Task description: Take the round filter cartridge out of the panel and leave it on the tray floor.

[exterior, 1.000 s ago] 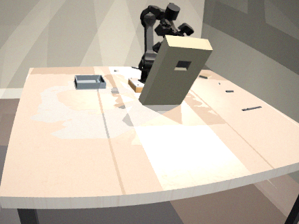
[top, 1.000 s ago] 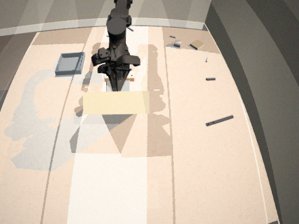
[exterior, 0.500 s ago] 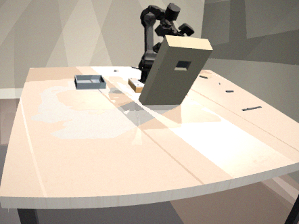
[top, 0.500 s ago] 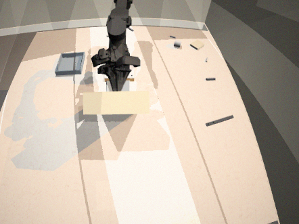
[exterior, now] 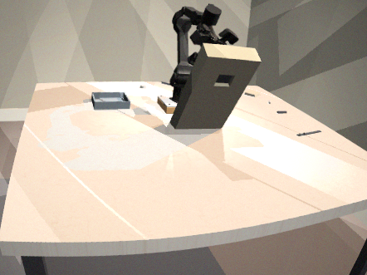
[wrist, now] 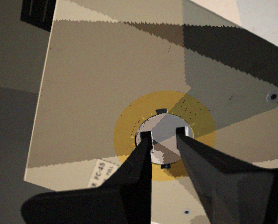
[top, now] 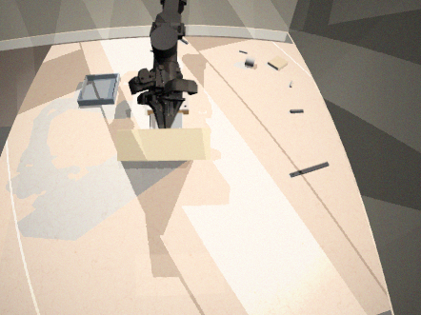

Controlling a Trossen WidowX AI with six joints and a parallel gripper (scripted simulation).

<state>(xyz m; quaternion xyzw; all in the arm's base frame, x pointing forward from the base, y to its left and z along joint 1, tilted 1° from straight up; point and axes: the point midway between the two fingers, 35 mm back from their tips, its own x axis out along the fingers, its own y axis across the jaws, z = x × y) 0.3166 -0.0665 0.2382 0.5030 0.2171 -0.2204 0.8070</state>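
Now: the round filter cartridge 10 mm ahead of my gripper tip and 10 mm below it. The rest, counted from my gripper tip: service panel 30 mm behind, 10 mm to the left, 80 mm below; then blue-grey tray 450 mm behind, 200 mm to the right, 240 mm below.
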